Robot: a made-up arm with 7 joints.
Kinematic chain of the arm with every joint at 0, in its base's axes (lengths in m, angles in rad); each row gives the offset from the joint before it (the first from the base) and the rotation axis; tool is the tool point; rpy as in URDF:
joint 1: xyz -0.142 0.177 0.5 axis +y
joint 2: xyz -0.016 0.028 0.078 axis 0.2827 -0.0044 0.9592
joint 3: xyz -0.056 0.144 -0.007 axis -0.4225 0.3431 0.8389
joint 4: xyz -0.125 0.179 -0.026 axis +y
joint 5: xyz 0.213 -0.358 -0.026 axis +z
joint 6: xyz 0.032 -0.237 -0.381 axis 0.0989 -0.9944 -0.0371
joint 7: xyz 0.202 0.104 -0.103 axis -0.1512 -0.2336 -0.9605
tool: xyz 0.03 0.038 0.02 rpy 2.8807 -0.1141 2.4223
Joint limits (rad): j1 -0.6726..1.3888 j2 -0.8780..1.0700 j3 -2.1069..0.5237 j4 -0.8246..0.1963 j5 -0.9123..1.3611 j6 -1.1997..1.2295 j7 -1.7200..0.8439
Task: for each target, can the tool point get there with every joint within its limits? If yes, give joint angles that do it. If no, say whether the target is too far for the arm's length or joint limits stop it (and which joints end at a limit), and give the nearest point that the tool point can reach.
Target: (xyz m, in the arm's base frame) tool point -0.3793 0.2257 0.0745
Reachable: yes | joints 0.8603 0.8700 -0.1398 0.1079 -0.6466 0.2802 -1.4051
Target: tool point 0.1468 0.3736 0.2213
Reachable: yes | joints 0.3387 0.8036 0.0652 -0.4165 -0.4031 0.3491 -0.8878
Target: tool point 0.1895 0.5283 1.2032
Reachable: no: joint limits stop it (at a limit: joint 1, joint 4, joint 7) | nearest point 0.1355 0.4392 0.8867 | short by 0.333 m
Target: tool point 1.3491 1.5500 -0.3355
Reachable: no: too far | nearest point 0.3560 0.6693 0.1870 | short by 1.427 m
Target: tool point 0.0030 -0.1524 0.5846
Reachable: yes | joints -0.3269 -0.4270 -0.7114 -0.6311 0.4674 0.2405 -0.9580
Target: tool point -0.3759 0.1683 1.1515
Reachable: no: joint limits stop it (at a limit: joint 1, joint 2, joint 4, joint 7) | nearest point -0.3646 0.1520 0.9761 | short by 0.177 m
